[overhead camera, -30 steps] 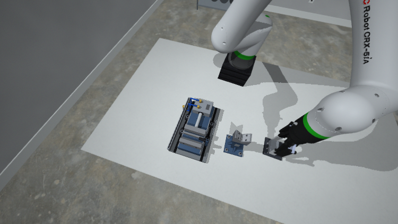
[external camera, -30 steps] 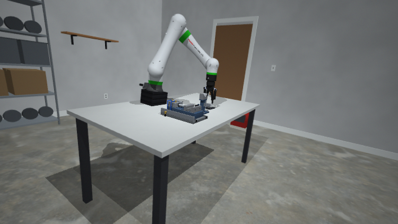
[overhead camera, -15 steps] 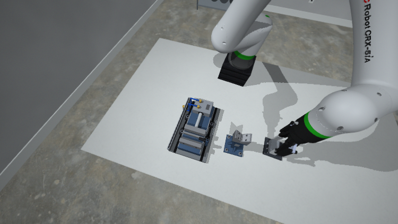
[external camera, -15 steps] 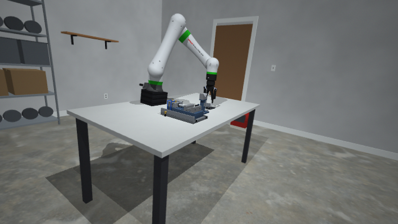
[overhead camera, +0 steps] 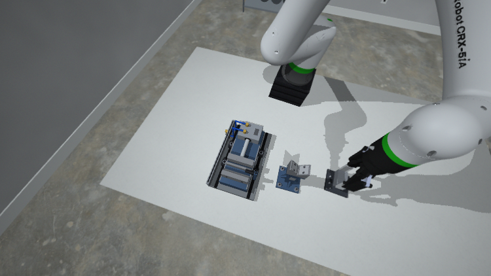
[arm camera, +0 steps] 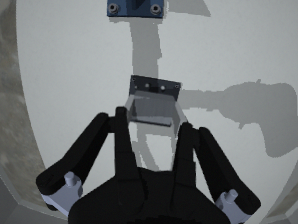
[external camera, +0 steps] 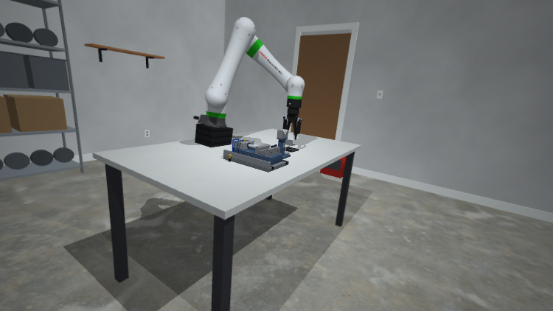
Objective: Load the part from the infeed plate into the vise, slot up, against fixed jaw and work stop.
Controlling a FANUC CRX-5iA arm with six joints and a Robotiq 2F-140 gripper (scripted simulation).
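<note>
The dark infeed plate lies 10 mm to the left of my hand and 70 mm below it. Also, from my hand: air cylinder rod: 390 mm to the right; part: 30 mm below; vise: 20 mm ahead, 390 mm to the right, 40 mm below.
</note>
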